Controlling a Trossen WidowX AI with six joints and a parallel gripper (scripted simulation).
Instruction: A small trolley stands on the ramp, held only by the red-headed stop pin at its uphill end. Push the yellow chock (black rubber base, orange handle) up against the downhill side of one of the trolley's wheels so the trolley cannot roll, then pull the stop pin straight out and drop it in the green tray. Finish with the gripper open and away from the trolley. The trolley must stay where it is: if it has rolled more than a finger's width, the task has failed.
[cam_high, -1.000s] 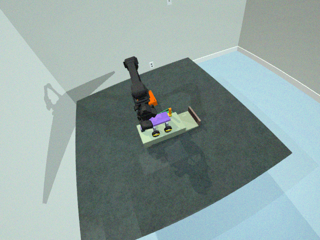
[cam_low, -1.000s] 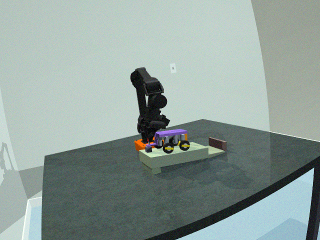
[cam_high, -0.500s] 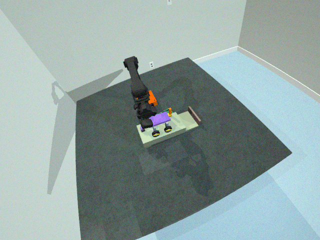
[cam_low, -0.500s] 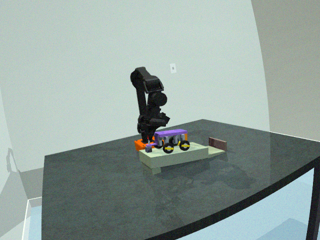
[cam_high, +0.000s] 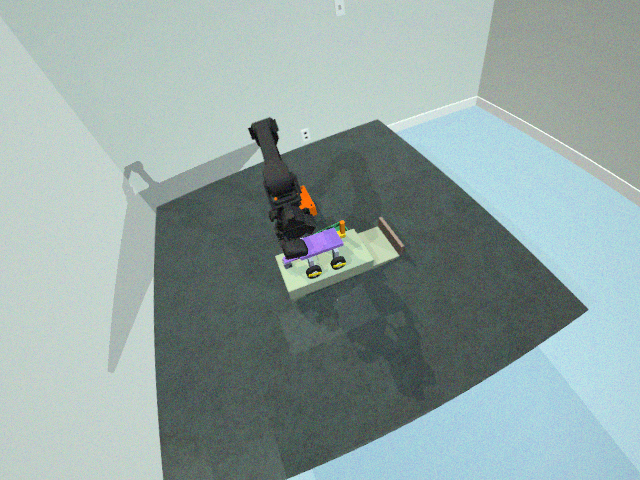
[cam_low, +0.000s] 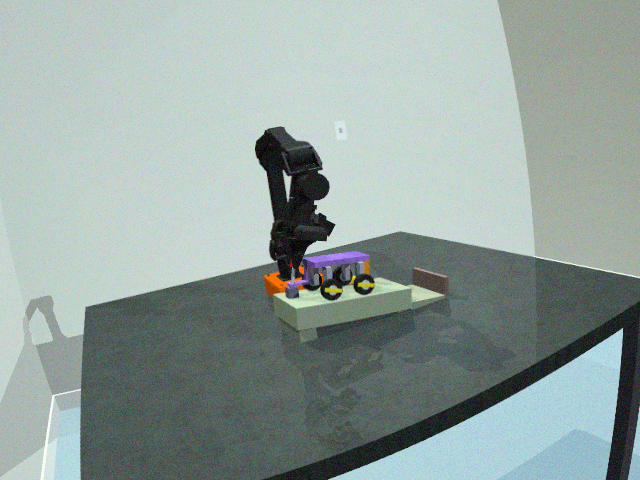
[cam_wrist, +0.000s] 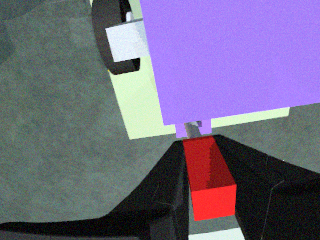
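Right now my gripper tip is 100 mm past the green tray, 170 mm to the right of it and 150 mm above it. From my gripper tip the other things lie so: purple trolley (20 mm ahead, 90 mm to the left, 40 mm below); then red-headed stop pin (right at my gripper tip); then pale green ramp (20 mm ahead, 100 mm to the left, 100 mm below).
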